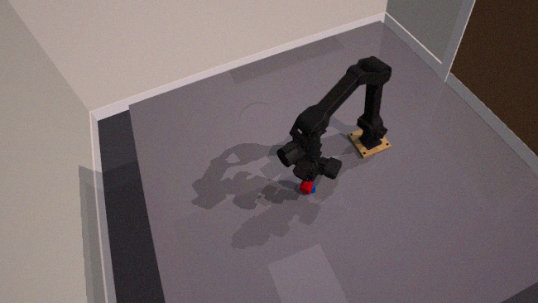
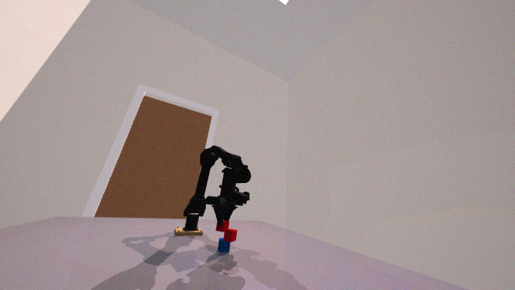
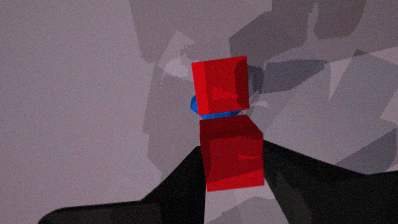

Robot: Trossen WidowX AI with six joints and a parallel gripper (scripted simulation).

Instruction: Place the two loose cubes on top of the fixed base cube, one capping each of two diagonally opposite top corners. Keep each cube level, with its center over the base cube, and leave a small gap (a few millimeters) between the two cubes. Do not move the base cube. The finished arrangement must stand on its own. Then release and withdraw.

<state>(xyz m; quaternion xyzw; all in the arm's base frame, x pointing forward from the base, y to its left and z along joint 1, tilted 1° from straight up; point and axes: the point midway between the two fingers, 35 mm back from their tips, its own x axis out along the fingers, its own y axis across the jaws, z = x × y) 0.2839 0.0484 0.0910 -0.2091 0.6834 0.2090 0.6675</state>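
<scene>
Right now my gripper tip is 6 cm above the blue base cube, 2 cm short of it and 1 cm to the right of it.
</scene>
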